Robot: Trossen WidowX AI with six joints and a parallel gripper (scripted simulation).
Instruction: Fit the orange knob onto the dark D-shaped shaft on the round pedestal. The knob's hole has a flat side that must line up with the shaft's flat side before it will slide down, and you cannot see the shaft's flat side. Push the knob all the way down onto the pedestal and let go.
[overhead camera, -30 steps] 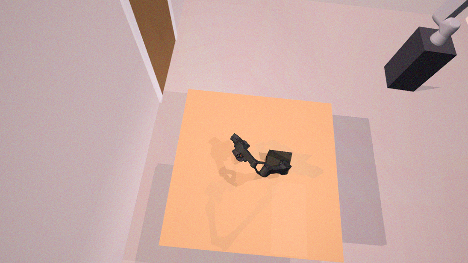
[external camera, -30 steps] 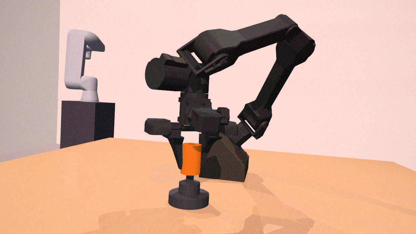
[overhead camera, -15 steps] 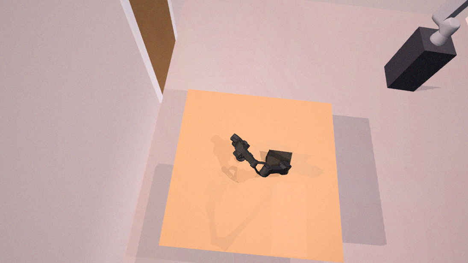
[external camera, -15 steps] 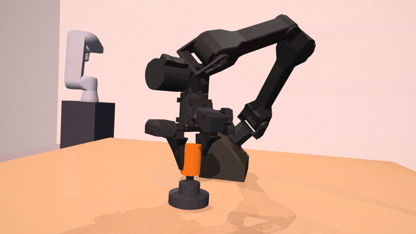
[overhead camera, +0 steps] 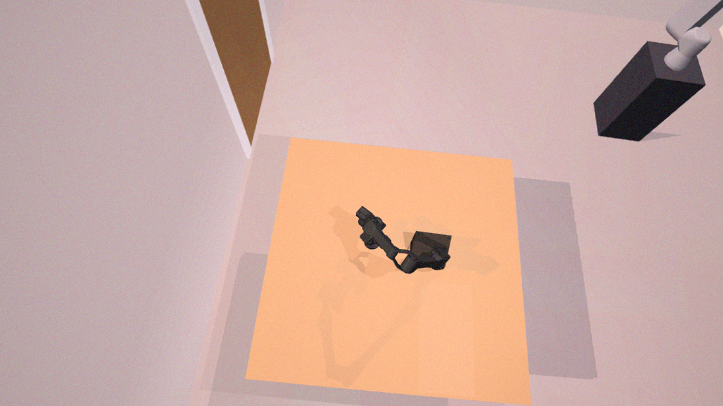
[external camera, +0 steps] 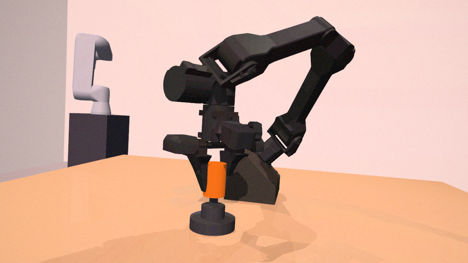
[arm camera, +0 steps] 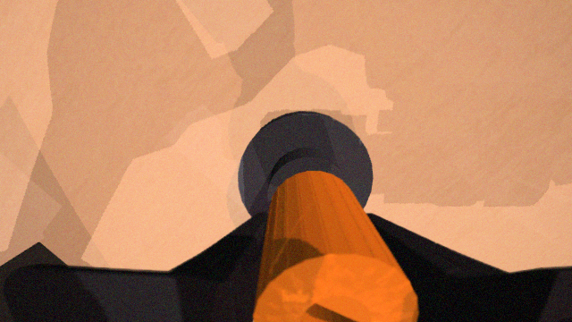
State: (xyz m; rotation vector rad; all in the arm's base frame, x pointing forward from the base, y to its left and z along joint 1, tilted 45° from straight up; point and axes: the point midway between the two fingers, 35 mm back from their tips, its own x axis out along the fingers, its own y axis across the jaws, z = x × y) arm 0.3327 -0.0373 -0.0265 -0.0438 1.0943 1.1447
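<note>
The orange knob lies 2 cm above my gripper tip. Round my gripper tip: round dark pedestal: 4 cm below.
</note>
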